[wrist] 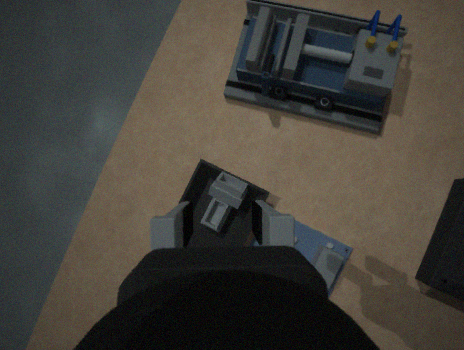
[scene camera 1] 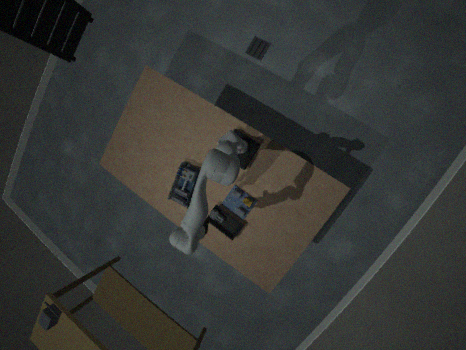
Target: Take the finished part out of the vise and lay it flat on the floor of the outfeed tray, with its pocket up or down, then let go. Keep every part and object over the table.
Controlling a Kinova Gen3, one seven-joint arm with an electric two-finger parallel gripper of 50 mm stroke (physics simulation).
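Frame: origin at the arm's base, x right, y ahead, z up, level; metres.
Seen in the pictures: gripper, between the fingertips: (wrist: 222,216).
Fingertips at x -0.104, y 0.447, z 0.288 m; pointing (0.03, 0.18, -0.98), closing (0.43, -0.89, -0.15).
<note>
A point is followed by its place in that frame.
The vise (scene camera 1: 184,183) {x 0.189, y 0.418, z 0.041 m} (wrist: 325,75) {x 0.158, y 0.415, z 0.015 m} has a blue bed, grey jaws and a pale screw. A thin upright grey piece (wrist: 284,47) {x 0.169, y 0.498, z 0.034 m} shows between its jaws; I cannot tell whether it is a part. A dark tray (scene camera 1: 234,229) {x -0.270, y 0.504, z -0.033 m} (wrist: 198,186) {x -0.113, y 0.546, z -0.018 m} holds two grey parts. One part (wrist: 216,214) {x -0.145, y 0.492, z -0.012 m} has its pocket up; the other part (wrist: 229,190) {x -0.094, y 0.485, z 0.017 m} lies against it, and I cannot tell if it is flat. Another dark tray (scene camera 1: 253,150) (wrist: 450,245) {x -0.025, y 0.111, z 0.001 m} is at the right edge of the wrist view. Which tray is the outfeed is unclear. My gripper (wrist: 222,216) {x -0.104, y 0.447, z 0.288 m} is open and empty, above the first tray.
A blue plate (scene camera 1: 239,195) (wrist: 310,236) {x -0.110, y 0.318, z -0.037 m} with round studs and a grey block (wrist: 330,262) {x -0.134, y 0.278, z -0.001 m} adjoins the first tray. Two blue prongs with yellow ends stand on the vise's end block (wrist: 372,62) {x 0.188, y 0.356, z 0.051 m}. The table edge runs down the left of the wrist view.
</note>
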